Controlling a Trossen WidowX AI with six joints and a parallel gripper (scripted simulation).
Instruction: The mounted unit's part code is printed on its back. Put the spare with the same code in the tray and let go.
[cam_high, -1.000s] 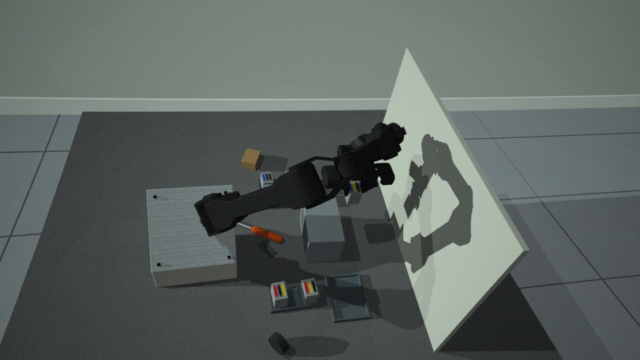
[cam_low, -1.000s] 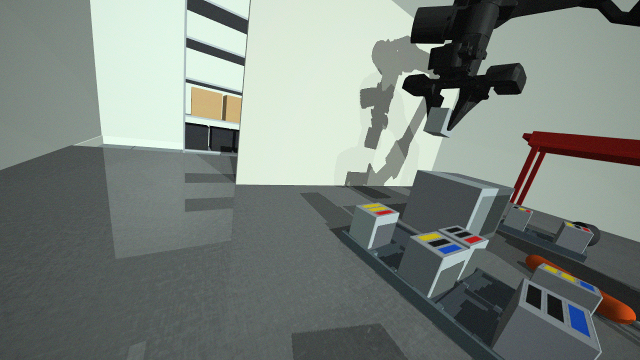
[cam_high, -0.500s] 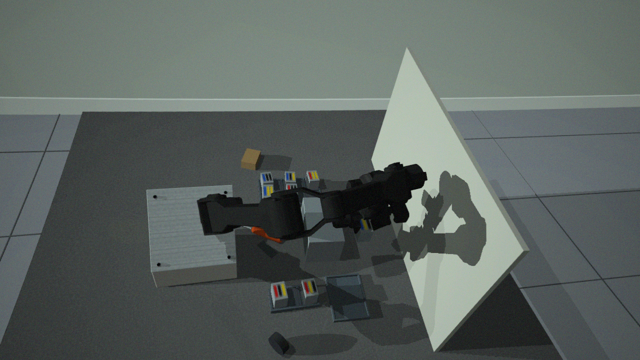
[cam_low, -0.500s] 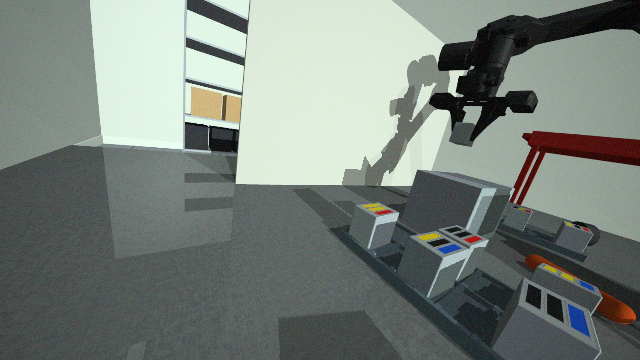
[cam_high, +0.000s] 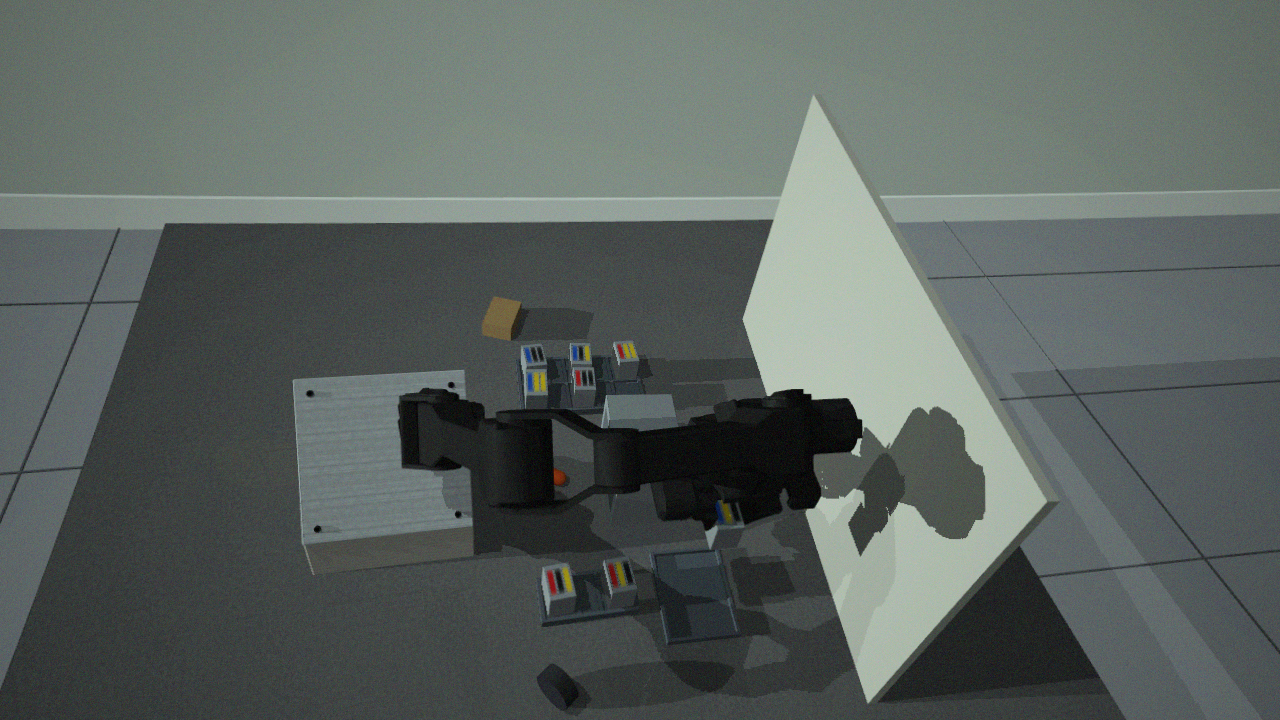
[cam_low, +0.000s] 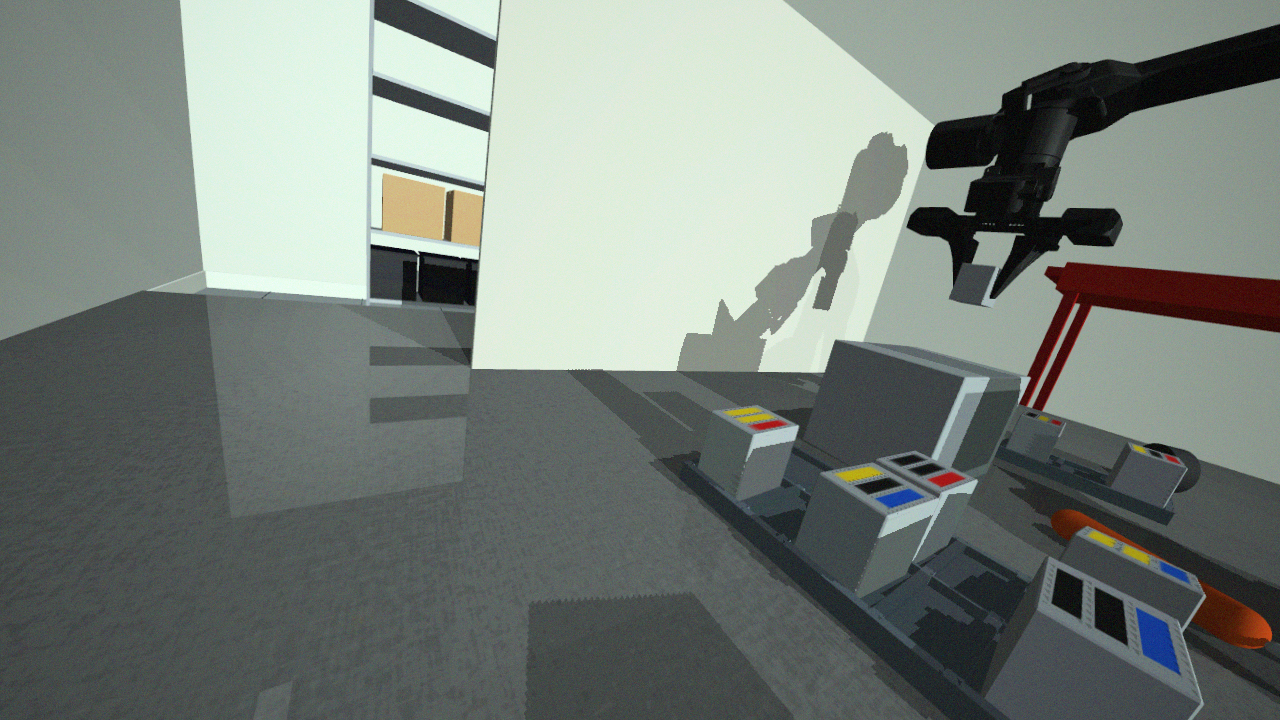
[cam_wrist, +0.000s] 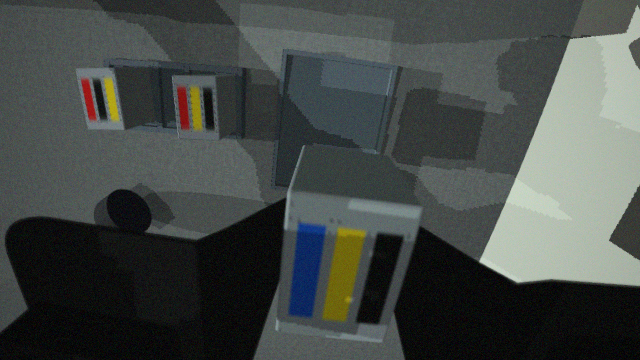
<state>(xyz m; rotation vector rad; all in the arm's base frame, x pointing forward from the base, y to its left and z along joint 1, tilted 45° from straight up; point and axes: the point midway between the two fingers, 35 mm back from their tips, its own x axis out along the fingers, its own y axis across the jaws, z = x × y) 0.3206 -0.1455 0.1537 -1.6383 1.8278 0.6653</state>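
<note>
Now: the grey tray 170 mm below my gripper tip. Also, from my gripper tip: mounted unit: 210 mm to the left, 120 mm below, 20 mm behind; then black tape roll: 210 mm behind, 150 mm below, 90 mm to the right; then beige panel: 230 mm ahead, 160 mm to the left, 50 mm above.
</note>
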